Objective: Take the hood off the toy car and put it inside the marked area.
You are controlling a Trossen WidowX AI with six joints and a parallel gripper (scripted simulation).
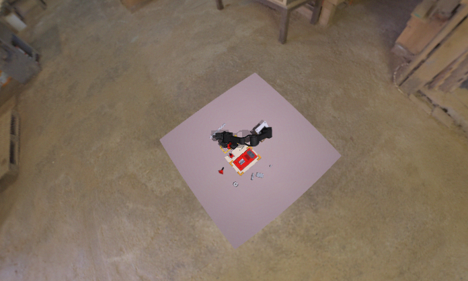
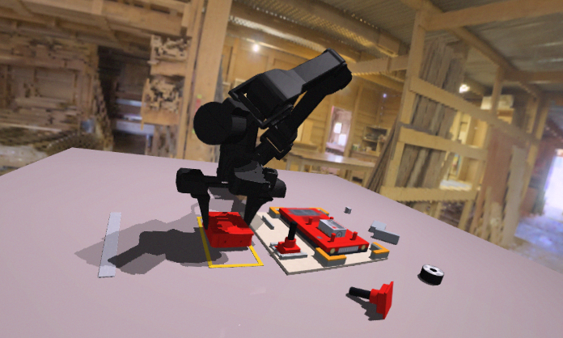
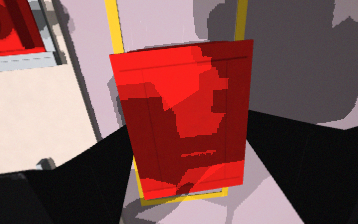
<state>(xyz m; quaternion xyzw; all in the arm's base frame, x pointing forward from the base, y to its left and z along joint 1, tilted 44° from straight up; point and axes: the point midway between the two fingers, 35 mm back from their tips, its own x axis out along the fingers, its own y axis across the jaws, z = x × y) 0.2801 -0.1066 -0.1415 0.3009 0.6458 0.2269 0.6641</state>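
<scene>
My gripper tip is now right at the hood. Round my gripper tip: black wheel: 30 cm to the left, 24 cm ahead, 1 cm below; fixture board: 19 cm to the left, 3 cm ahead, 1 cm below; grey strip: 19 cm to the right, 2 cm below, 2 cm behind.
</scene>
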